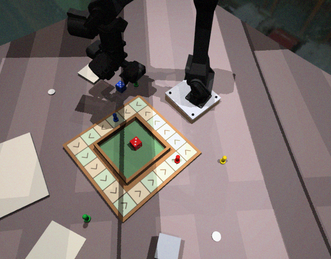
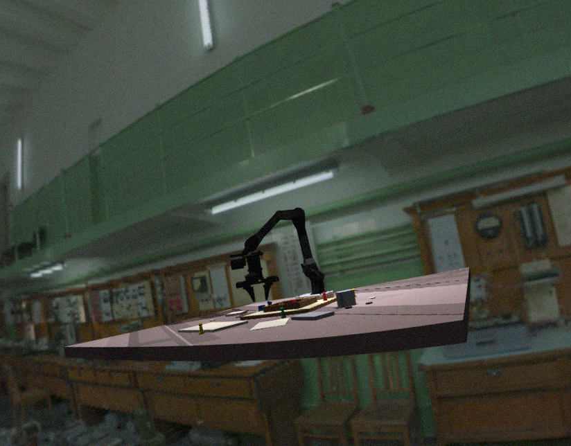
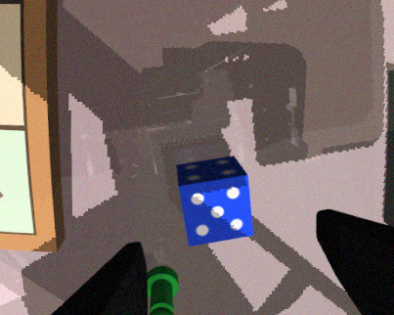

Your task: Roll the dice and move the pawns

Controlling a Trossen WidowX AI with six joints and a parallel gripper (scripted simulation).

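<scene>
Now: gripper tip 100 mm short of the red pawn, 310 mm to the right of it and 20 mm above it. From my gripper tip the other things lie so: green tray (150 mm ahead, 180 mm to the left, 40 mm below); blue pawn (110 mm ahead, 80 mm to the left, 20 mm below); grey block (300 mm ahead, 420 mm to the left, 20 mm below).
</scene>
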